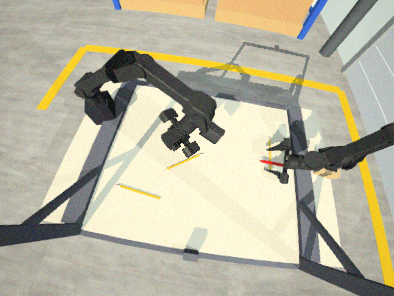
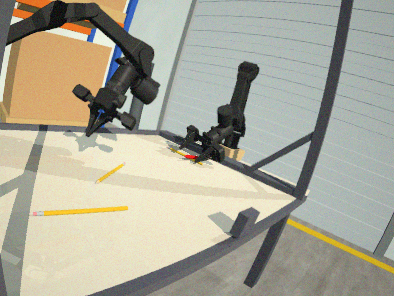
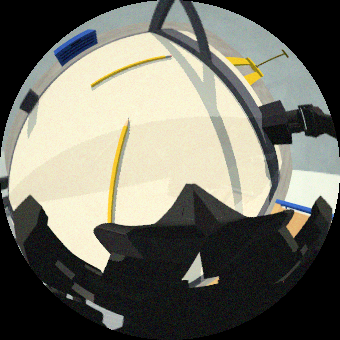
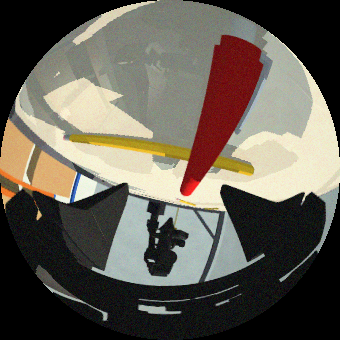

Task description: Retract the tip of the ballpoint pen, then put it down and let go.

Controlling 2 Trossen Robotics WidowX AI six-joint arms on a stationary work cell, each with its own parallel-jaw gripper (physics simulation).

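Frame: origin at the left arm's base, x ahead, y left, z up, level; centimetres.
Where they show: left gripper, fingertip midpoint: (image 2: 86, 136) (image 3: 189, 187) (image 4: 170, 217); right gripper, fingertip midpoint: (image 1: 265, 159) (image 2: 187, 154) (image 4: 176, 188); left arm's base at its link origin: (image 1: 96, 100) (image 3: 287, 121); right arm's base at its link origin: (image 2: 230, 146).
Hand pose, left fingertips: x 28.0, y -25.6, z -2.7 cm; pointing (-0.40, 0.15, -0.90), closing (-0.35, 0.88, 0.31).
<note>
Things, the pixels of their top centre, and the offset from my left fingertips. "*": a spot on its surface instead. Level surfaces: height alone.
- red ballpoint pen at its top centre: (image 4: 196, 192) (image 2: 196, 153) (image 1: 274, 162) dz -5.2, dx +41.6, dy -18.7 cm
- cream table at its surface level: dz -8.0 cm
- yellow pencil at its top centre: (image 4: 124, 149) (image 2: 184, 154) (image 1: 270, 153) dz -7.1, dx +43.1, dy -13.9 cm
- dark block at its top centre: (image 2: 249, 211) (image 1: 190, 256) dz -2.3, dx -3.1, dy -41.8 cm
- tan block at a spot on its surface: (image 2: 232, 152) (image 1: 321, 172) * dz -4.5, dx +61.2, dy -29.3 cm
The red ballpoint pen (image 1: 271, 162) (image 2: 191, 157) (image 4: 226, 104) lies on the cream table (image 1: 225, 211) (image 2: 181, 205) near its right edge, across a yellow pencil (image 1: 270, 147) (image 2: 176, 151) (image 4: 126, 143). My right gripper (image 1: 266, 160) (image 2: 189, 154) (image 4: 176, 188) is open, low over the table, its fingers standing apart on either side of the pen's end without touching it. My left gripper (image 1: 178, 140) (image 2: 88, 134) (image 3: 189, 187) is shut and empty, hanging above the table's middle.
Two more yellow pencils lie on the table, one (image 1: 184, 161) (image 2: 110, 172) (image 3: 115, 171) just below the left gripper, one (image 1: 139, 191) (image 2: 87, 210) (image 3: 129, 65) nearer the front left. A dark block (image 1: 191, 251) (image 2: 244, 222) sits on the front edge. A tan block (image 1: 328, 173) (image 2: 232, 152) lies under the right arm.
</note>
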